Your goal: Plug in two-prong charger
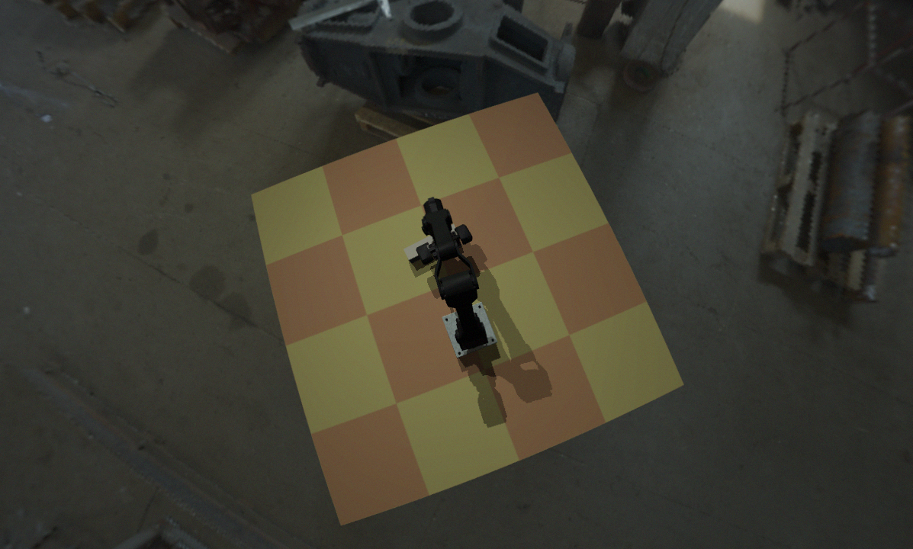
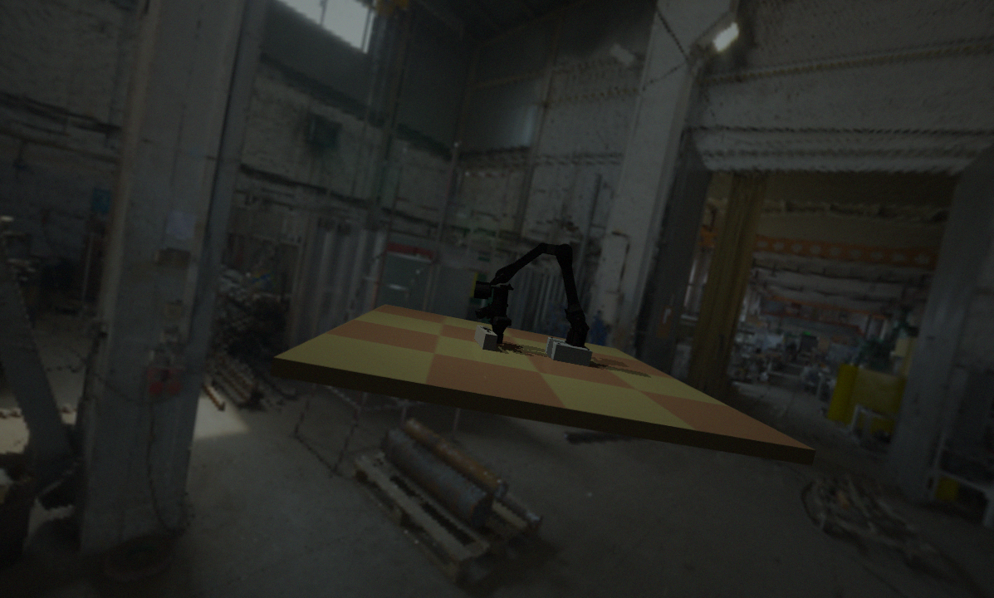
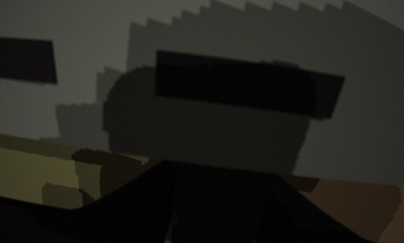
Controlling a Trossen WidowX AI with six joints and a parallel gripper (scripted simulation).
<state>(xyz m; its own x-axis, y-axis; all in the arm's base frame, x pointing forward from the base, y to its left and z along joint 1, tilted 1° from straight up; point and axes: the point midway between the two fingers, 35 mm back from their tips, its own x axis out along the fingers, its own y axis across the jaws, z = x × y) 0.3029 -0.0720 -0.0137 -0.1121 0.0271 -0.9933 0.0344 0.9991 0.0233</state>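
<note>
My gripper tip is 2 cm short of the black two-prong charger and 1 cm below it.
</note>
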